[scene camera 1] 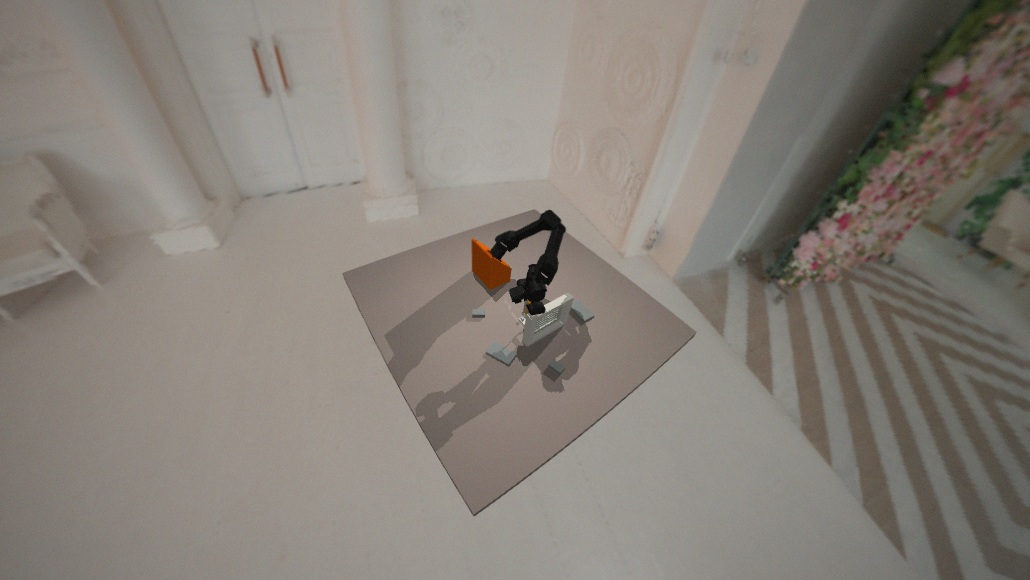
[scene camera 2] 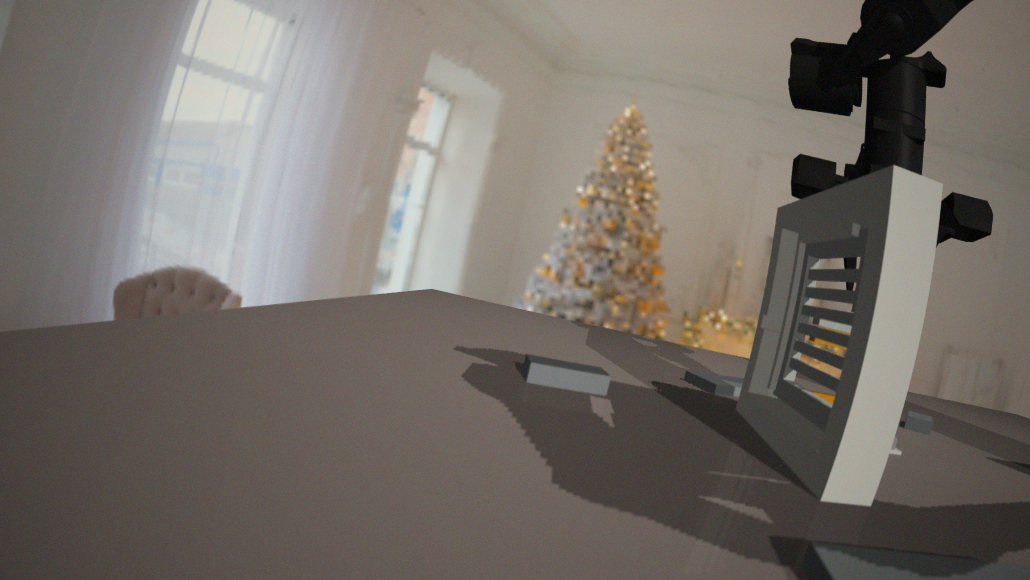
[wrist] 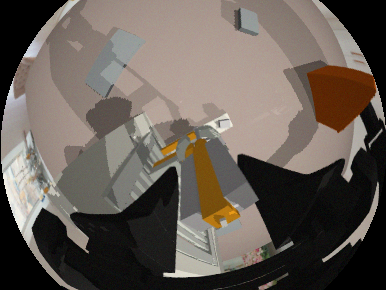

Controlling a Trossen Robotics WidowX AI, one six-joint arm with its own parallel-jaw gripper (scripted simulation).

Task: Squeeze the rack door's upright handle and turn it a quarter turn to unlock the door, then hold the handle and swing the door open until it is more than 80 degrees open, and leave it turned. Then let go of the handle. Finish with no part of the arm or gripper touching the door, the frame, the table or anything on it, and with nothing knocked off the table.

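There's a rack door in the pictures, and my gripper's in them as well. The wrist view shows my gripper too.
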